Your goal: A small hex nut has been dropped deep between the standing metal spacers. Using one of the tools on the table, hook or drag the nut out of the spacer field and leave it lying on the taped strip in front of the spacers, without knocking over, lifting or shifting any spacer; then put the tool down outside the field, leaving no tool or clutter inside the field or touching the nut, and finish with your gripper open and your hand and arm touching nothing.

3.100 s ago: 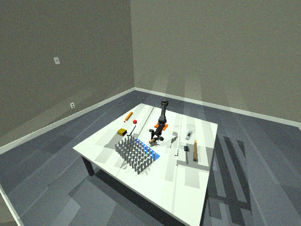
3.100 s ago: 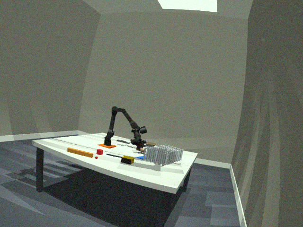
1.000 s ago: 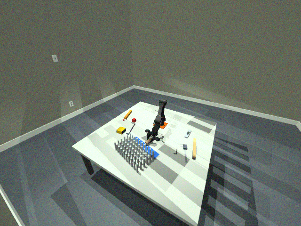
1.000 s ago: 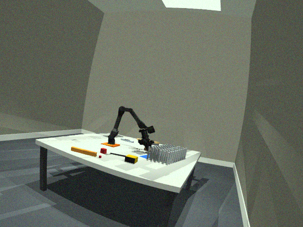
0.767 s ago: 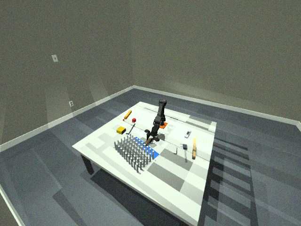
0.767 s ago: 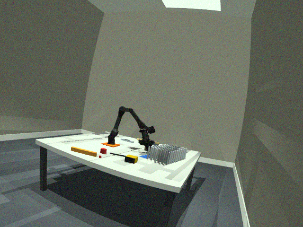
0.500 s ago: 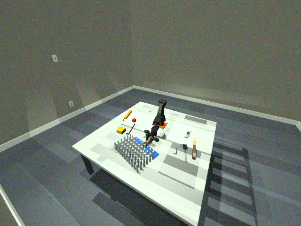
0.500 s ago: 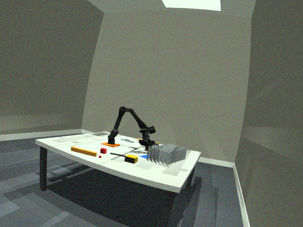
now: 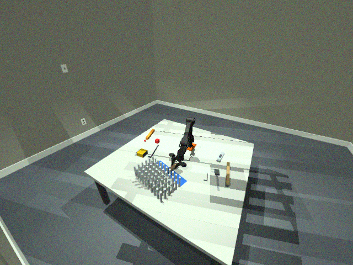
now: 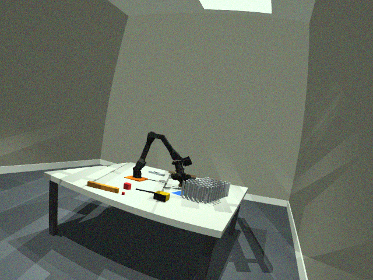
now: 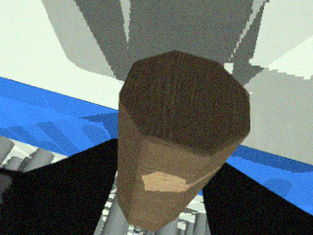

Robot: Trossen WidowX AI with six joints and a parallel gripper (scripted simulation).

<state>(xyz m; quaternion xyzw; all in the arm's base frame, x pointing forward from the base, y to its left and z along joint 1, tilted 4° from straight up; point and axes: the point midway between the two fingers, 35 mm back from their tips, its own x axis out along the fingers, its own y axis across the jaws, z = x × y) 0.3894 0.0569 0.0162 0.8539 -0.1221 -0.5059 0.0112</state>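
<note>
Now: the blue taped strip 50 mm ahead of my gripper tip, 10 mm to the right of it and 20 mm below it. Also, from my gripper tip: red cube (260 mm behind, 400 mm to the right); orange bar (330 mm behind, 580 mm to the right, 10 mm below); grey clip (420 mm behind, 310 mm to the left, 10 mm below).
</note>
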